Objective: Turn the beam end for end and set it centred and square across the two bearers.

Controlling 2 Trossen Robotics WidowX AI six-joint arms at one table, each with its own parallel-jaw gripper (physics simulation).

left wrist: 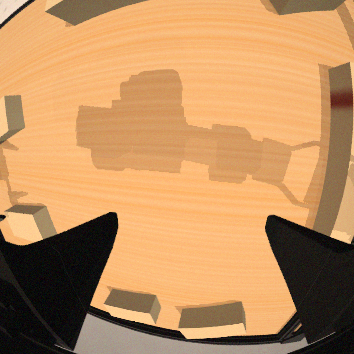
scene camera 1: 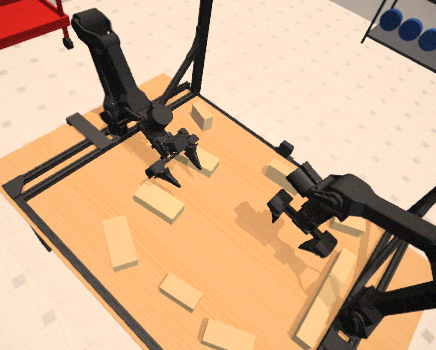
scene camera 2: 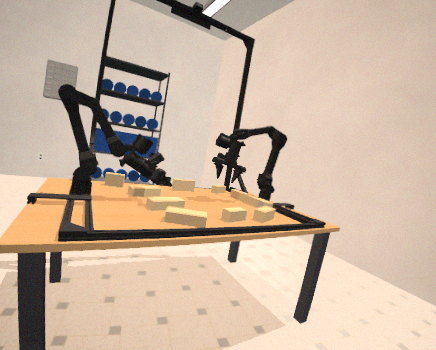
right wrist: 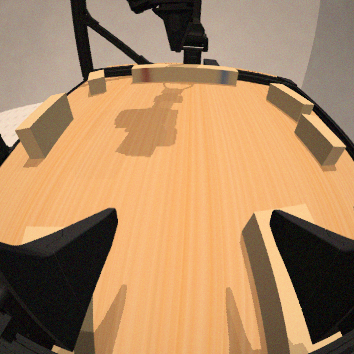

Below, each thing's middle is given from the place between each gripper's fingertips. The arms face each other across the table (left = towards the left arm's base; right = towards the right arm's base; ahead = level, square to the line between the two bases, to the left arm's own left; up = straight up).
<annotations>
The beam (scene camera 1: 312, 322) lies 10 mm ahead of my left hand, 180 mm to the left of it and 90 mm below it.
The beam lies 49 cm to the left of my right hand, 6 cm below it and 2 cm behind it.
</annotations>
